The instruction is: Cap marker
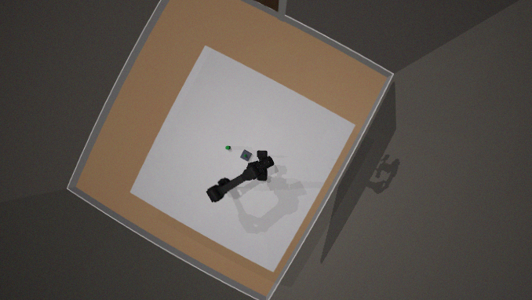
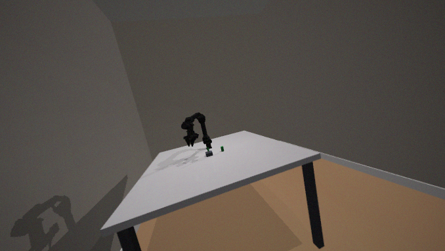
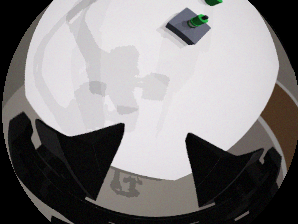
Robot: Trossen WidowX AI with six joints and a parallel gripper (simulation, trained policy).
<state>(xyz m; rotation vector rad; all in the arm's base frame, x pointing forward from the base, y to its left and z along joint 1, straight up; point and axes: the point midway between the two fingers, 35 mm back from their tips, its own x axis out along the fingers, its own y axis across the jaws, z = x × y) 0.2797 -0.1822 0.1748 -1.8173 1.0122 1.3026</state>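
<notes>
Now: gripper tip 40 mm past the green cap, 300 mm to the right of it and 120 mm above it. Round my gripper tip: green marker: 30 mm behind, 150 mm to the left, 70 mm below; grey holder block: 30 mm behind, 150 mm to the left, 120 mm below.
</notes>
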